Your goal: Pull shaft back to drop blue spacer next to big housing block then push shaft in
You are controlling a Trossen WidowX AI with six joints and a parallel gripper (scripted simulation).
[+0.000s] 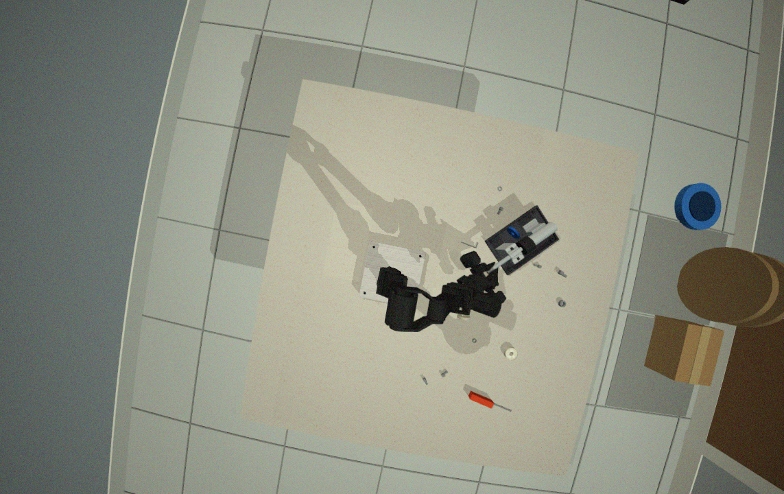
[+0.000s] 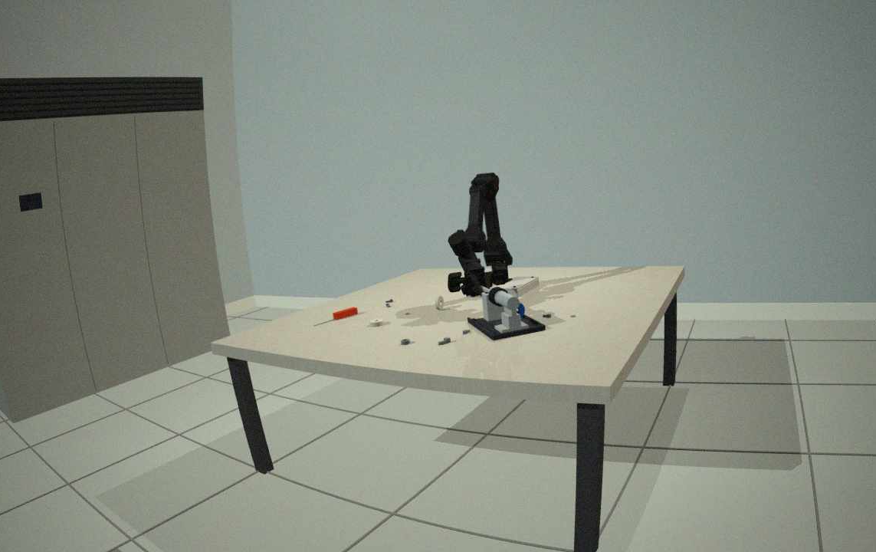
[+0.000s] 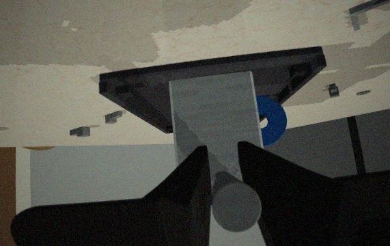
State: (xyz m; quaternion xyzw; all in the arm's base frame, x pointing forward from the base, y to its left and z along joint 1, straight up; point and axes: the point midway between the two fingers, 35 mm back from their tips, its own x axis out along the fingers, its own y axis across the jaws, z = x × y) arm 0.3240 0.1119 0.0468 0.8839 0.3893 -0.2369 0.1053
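Now: the grey shaft 50 mm to the left of my gripper tip, 40 mm ahead of it and 20 mm above it. Also, from my gripper tip: white ring (300 mm to the right, 160 mm ahead, 60 mm below); then blue spacer (120 mm to the left, 50 mm ahead, 30 mm below).
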